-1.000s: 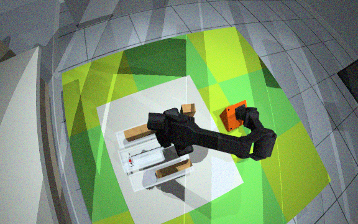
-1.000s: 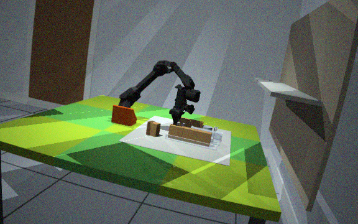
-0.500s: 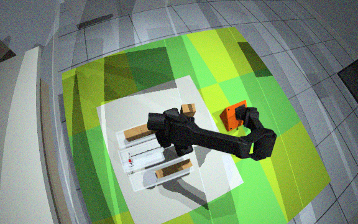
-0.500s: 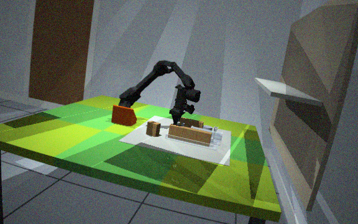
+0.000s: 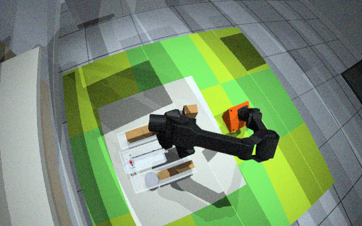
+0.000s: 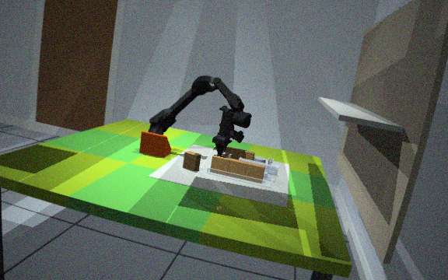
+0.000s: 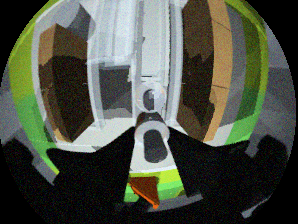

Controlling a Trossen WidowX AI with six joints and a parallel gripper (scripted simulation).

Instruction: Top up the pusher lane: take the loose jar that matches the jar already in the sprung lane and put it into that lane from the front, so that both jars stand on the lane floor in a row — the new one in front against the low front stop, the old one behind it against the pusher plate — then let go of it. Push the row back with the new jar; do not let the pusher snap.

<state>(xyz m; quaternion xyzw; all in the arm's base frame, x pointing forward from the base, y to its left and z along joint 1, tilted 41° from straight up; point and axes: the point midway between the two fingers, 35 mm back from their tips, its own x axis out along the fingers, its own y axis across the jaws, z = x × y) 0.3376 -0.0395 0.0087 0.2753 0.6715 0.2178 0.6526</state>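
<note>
Right now my gripper tip is 15 cm short of the lane, 4 cm above it and 2 cm to the right of it. Round my gripper tip: red mark (22 cm ahead, 2 cm to the left, 1 cm above); then grey disc (17 cm ahead, 12 cm to the left, 3 cm below).
</note>
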